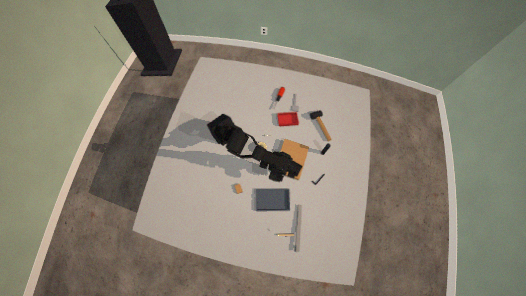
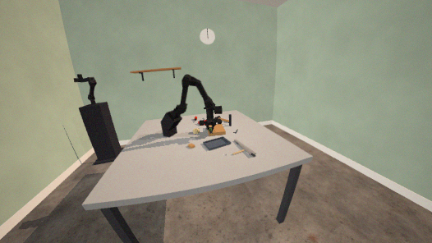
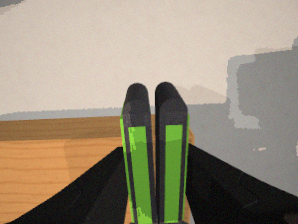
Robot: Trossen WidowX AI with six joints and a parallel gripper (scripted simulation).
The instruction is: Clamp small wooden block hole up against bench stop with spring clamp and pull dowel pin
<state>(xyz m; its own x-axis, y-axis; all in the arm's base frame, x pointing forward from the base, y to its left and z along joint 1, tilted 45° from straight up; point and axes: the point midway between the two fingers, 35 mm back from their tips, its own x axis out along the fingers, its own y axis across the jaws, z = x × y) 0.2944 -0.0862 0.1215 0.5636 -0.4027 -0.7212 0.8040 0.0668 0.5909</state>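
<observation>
Now: hand 90 mm to the right of the dowel pin, 20 mm short of it and 20 mm above it. From my hand the other things lie so: small wooden block 90 mm to the left, 40 mm below, 20 mm ahead; bench stop 100 mm to the left, 40 mm below, 10 mm ahead; wooden board 80 mm to the left, 80 mm ahead, 60 mm below.
</observation>
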